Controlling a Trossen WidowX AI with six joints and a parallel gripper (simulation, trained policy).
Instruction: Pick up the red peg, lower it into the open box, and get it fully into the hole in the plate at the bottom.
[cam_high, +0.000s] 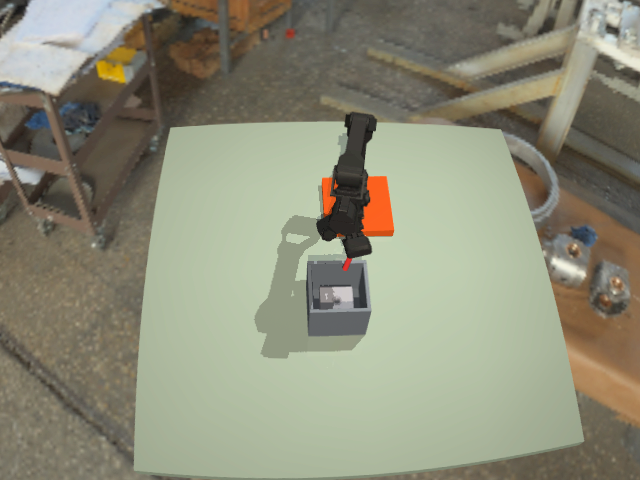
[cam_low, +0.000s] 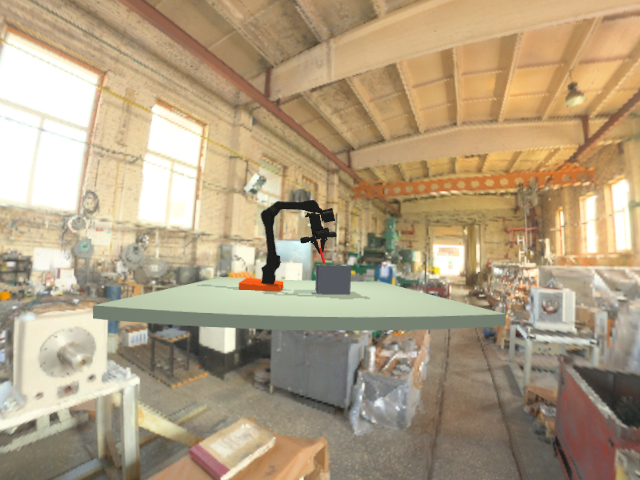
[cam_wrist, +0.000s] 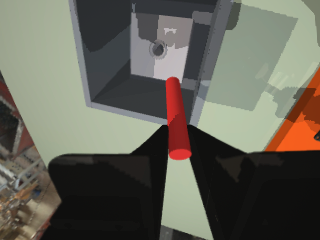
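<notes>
My gripper tip is now 60 mm short of the light grey plate, 40 mm to the left of it and 150 mm above it. The rest, counted from my gripper tip: red peg 10 mm to the right, 10 mm below.
</notes>
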